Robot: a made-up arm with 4 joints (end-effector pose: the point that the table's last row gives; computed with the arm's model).
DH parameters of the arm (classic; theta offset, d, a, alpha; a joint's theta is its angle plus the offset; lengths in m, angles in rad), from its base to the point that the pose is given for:
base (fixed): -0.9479 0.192 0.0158 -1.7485
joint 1: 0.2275 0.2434 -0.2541 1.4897
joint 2: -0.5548 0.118 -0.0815 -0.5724
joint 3: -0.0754 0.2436 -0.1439 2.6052
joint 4: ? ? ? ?
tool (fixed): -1.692 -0.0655 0 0
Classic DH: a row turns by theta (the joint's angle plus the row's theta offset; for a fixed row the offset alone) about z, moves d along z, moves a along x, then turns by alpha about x.
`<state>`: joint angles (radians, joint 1 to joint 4).
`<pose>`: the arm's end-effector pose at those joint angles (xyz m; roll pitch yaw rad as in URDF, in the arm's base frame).
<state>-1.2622 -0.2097 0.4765 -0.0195</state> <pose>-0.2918 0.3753 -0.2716 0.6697 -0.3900 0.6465</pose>
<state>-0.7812 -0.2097 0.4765 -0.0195</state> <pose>-0.3433 0.5315 0.0033 1.1736 -0.3364 0.3774</pose>
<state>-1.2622 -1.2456 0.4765 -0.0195</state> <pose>0.0779 0.5880 -0.3439 0.8106 -1.2811 -0.0105</pose>
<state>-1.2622 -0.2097 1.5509 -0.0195</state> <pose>-0.2608 0.1177 0.0192 1.4247 -0.0504 1.2013</pose>
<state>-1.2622 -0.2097 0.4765 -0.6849</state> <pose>-0.3060 0.3535 -0.2209 1.3055 -0.3454 0.7164</pose>
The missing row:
joint 4: 1.5663 0.5247 0.0576 1.5688
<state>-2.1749 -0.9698 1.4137 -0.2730</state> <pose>0.0087 -0.1120 -0.3740 0.3530 -0.1331 1.4042</pose>
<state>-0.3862 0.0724 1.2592 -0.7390</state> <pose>-0.2147 0.1524 0.3256 2.8413 -0.3462 0.9795</pose>
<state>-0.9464 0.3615 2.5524 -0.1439</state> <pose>0.2065 0.0315 0.0989 2.8704 -0.4383 1.9249</pose>
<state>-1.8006 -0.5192 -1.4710 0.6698</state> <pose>0.5417 0.1179 -0.2617 2.8537 -0.7159 2.4117</pose>
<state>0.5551 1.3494 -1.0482 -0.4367</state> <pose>-0.2671 0.2443 0.5808 2.2057 -0.2346 0.3984</pose>
